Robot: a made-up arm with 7 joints. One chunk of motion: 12 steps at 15 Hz.
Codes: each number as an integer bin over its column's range. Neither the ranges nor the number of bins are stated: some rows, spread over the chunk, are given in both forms.
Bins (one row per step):
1: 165 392 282 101 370 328 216
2: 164 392 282 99 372 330 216
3: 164 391 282 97 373 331 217
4: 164 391 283 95 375 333 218
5: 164 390 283 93 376 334 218
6: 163 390 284 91 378 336 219
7: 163 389 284 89 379 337 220
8: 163 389 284 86 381 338 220
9: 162 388 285 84 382 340 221
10: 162 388 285 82 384 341 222
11: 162 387 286 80 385 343 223
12: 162 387 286 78 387 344 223
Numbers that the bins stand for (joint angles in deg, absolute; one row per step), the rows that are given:
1: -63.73 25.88 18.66 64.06 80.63 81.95 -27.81
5: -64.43 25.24 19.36 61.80 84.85 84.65 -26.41
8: -65.13 24.92 20.07 59.82 88.37 86.46 -25.00
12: -65.84 24.27 21.48 57.56 92.60 89.16 -22.88
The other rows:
2: -64.43 25.88 18.66 63.49 82.03 82.85 -27.81
3: -64.43 25.56 18.66 62.93 82.74 83.30 -27.11
4: -64.43 25.56 19.36 62.36 84.15 84.20 -26.41
6: -65.13 25.24 20.07 61.23 86.26 85.56 -25.70
7: -65.13 24.92 20.07 60.67 86.96 86.01 -25.00
9: -65.84 24.60 20.77 59.26 89.07 87.36 -24.29
10: -65.84 24.60 20.77 58.69 90.48 87.81 -23.59
11: -65.84 24.27 21.48 58.13 91.19 88.71 -22.88

